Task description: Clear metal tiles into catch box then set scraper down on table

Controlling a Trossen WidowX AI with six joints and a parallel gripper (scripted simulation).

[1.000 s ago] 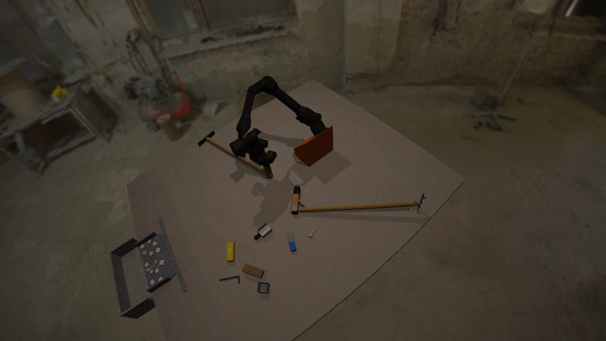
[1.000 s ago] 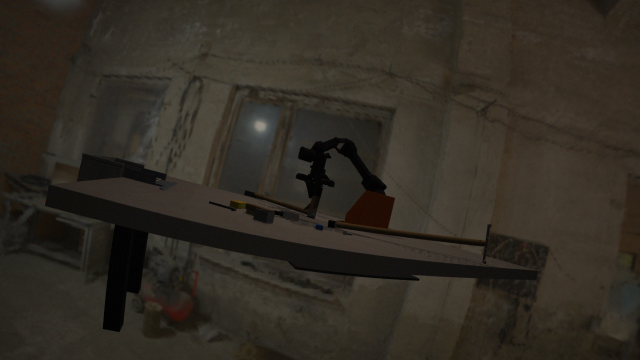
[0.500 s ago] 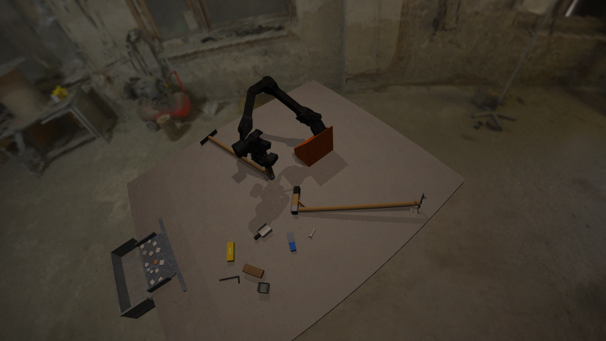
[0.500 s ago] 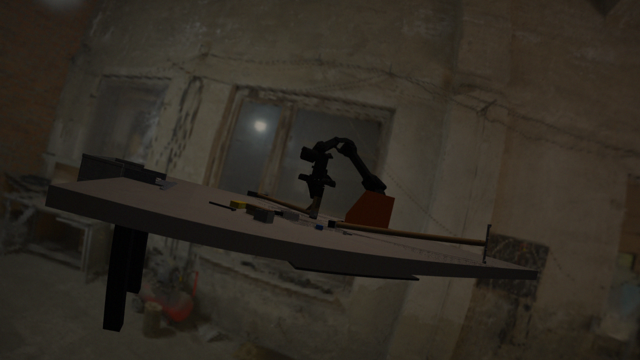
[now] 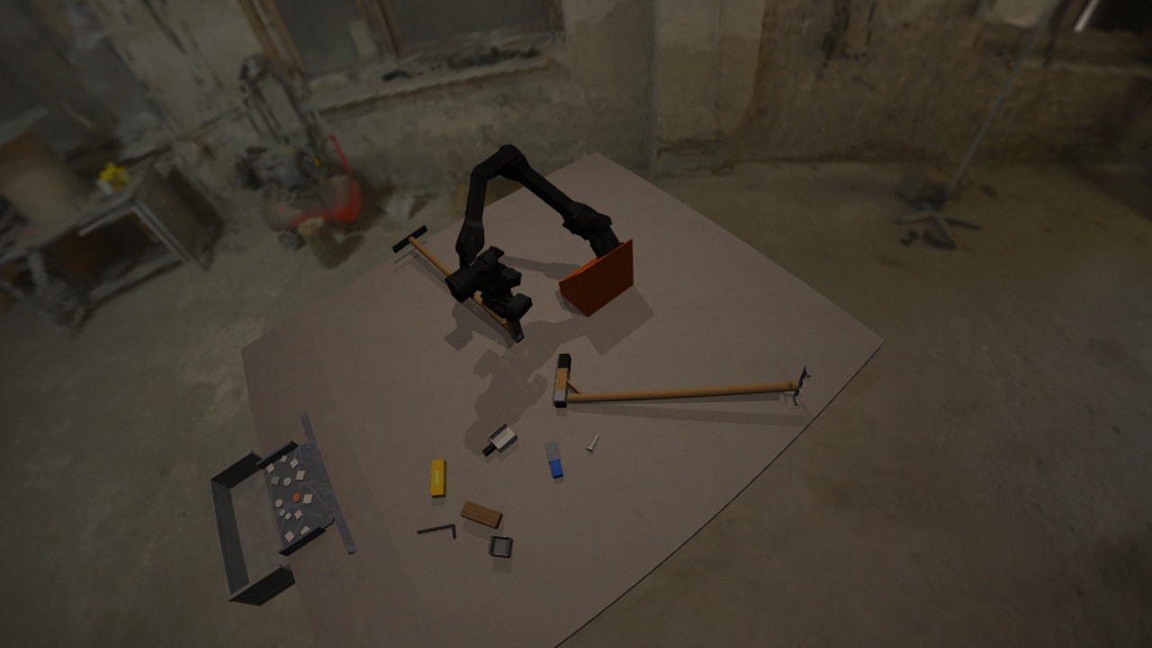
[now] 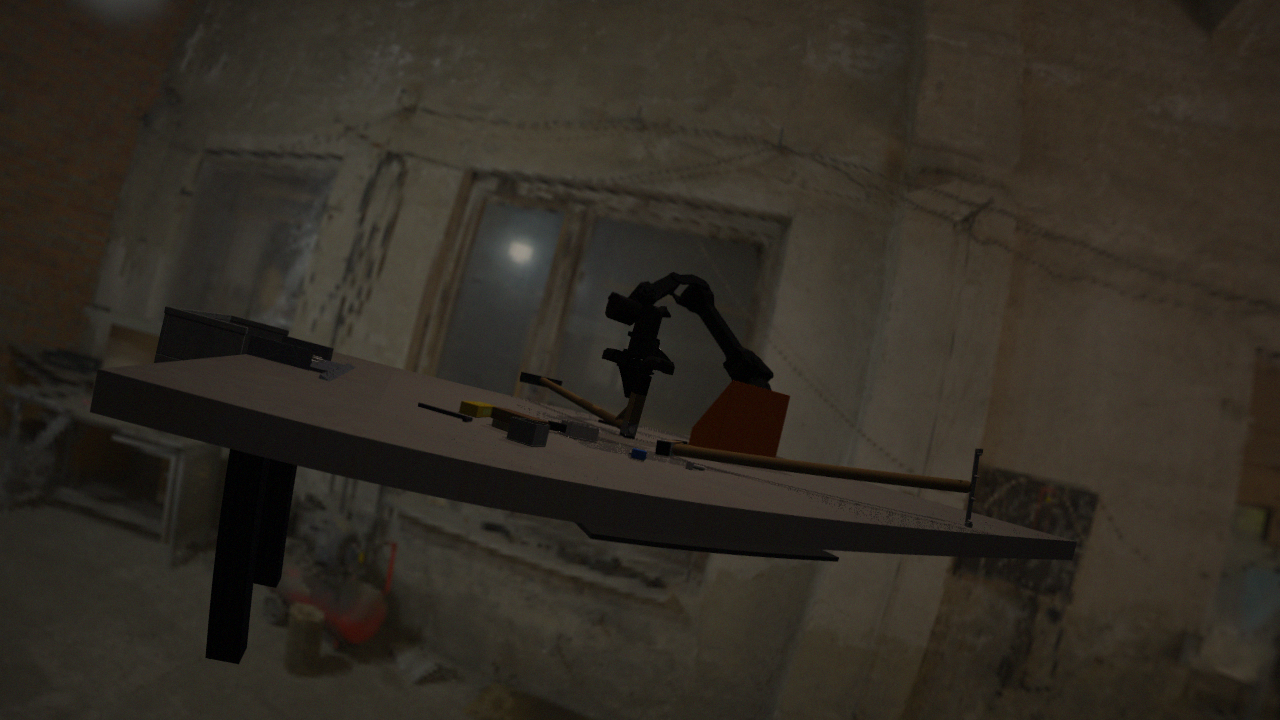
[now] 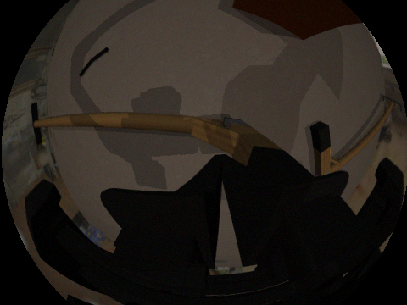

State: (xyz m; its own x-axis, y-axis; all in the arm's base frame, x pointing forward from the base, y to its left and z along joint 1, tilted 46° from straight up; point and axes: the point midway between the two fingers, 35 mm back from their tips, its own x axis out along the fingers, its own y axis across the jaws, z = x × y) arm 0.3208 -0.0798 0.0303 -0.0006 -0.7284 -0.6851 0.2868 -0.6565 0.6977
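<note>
Now: the wooden-shafted scraper 250 mm to the right of my gripper tip and 10 mm ahead of it. The rest, counted from my gripper tip: yellow block 370 mm ahead, 230 mm to the left, 70 mm below; long-handled tool 430 mm to the left, 200 mm behind, 50 mm below; blue piece 370 mm to the left, 140 mm ahead, 80 mm below.
</note>
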